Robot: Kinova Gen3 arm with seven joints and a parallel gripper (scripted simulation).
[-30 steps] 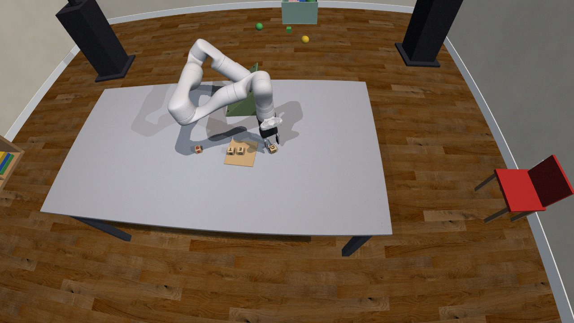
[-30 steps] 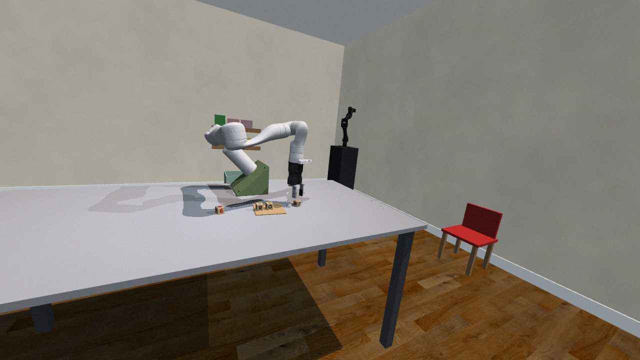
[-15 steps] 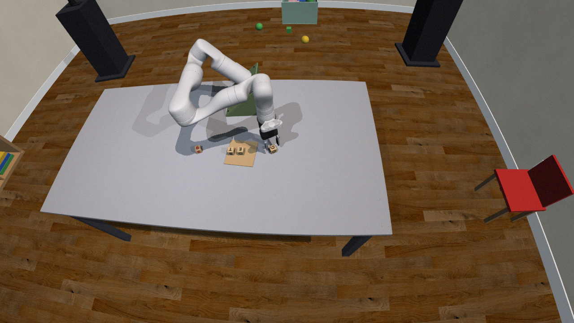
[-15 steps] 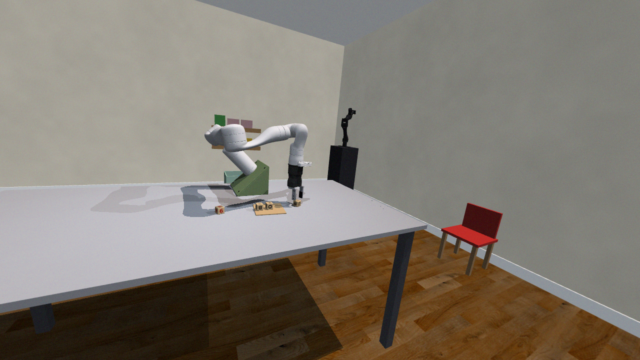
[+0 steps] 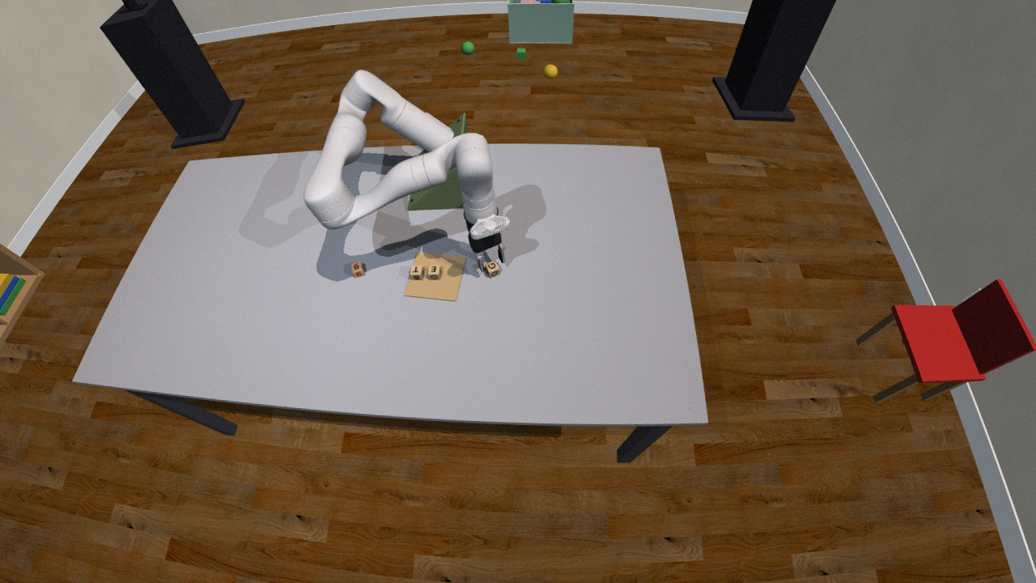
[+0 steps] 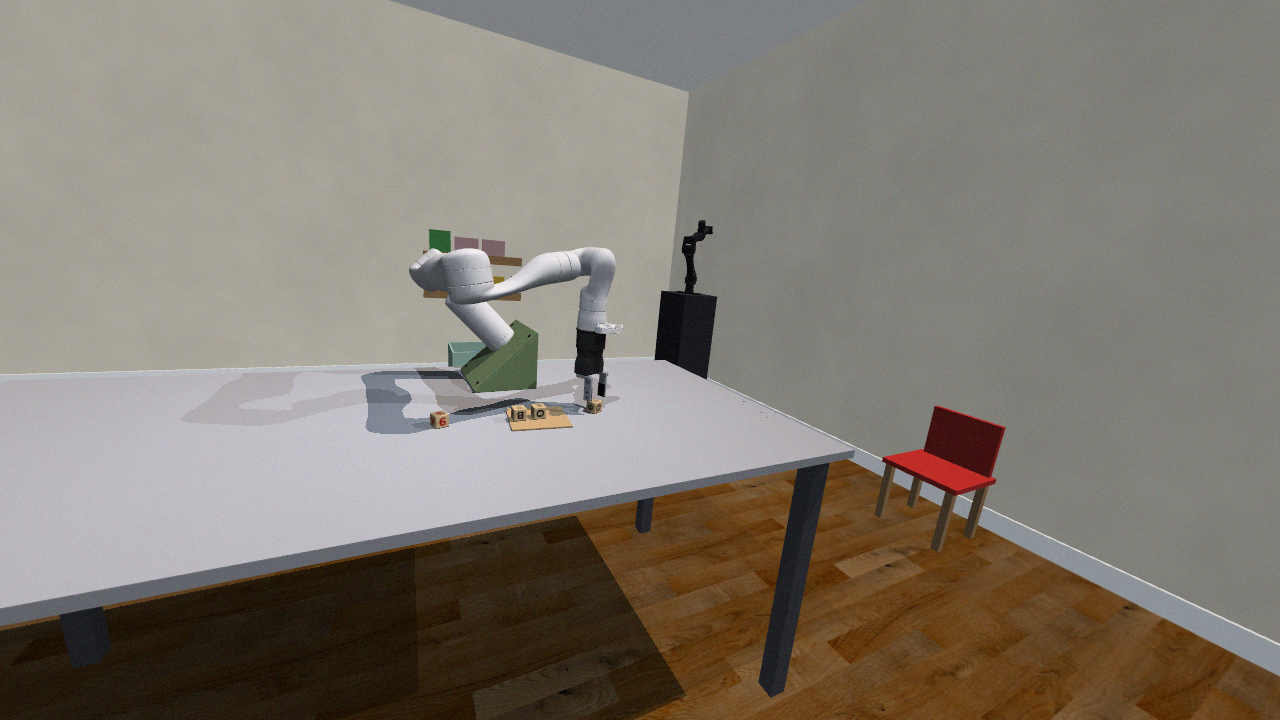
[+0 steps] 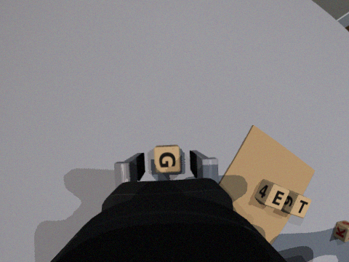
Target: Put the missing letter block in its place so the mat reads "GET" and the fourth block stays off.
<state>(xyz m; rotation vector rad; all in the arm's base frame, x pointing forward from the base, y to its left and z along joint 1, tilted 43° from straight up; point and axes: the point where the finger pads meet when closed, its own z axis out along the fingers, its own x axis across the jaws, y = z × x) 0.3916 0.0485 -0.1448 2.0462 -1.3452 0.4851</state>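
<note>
Now: the G block 40 mm below my hand. The rest, counted from my hand: tan mat 150 mm to the right, 50 mm below.
</note>
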